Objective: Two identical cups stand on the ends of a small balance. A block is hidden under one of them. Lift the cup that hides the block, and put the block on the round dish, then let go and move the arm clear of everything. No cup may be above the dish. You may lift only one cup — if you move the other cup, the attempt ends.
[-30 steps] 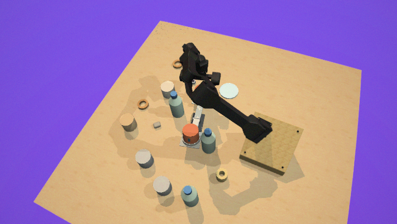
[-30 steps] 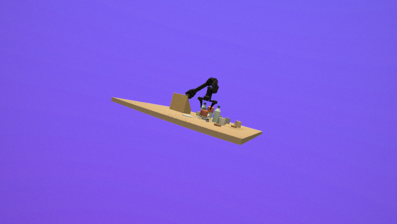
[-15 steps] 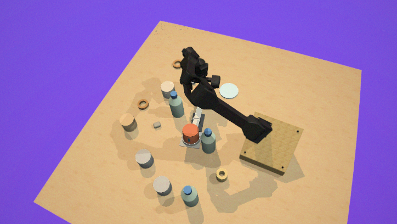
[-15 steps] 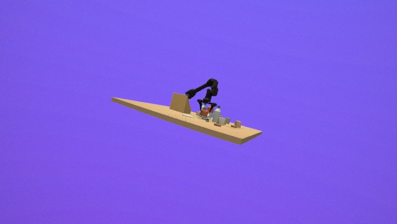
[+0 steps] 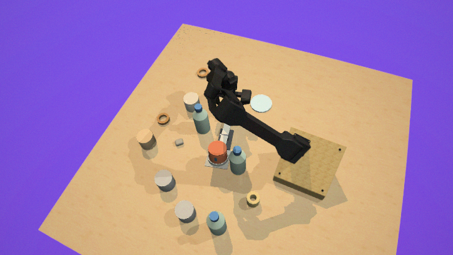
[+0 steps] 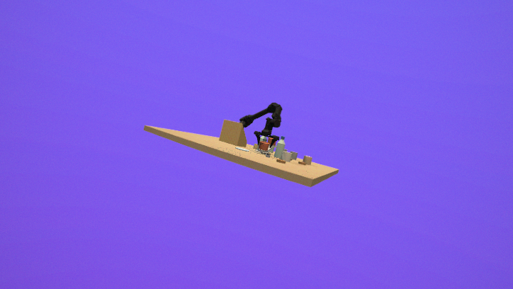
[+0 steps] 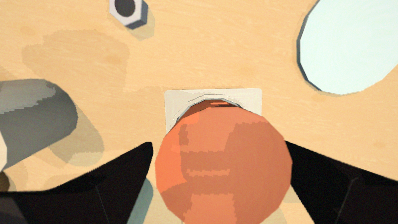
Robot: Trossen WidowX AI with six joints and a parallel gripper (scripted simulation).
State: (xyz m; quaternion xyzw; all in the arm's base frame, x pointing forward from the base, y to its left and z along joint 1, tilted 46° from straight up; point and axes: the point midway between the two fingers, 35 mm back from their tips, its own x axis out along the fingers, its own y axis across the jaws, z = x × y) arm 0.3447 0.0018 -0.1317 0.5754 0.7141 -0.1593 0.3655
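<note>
The orange cup is 20 mm to the right of my gripper tip. From my gripper tip the other things lie so: small nut 100 mm ahead, 80 mm to the right, 50 mm below; then grey block 20 mm below; then balance 130 mm to the left, 50 mm behind, 20 mm below.
</note>
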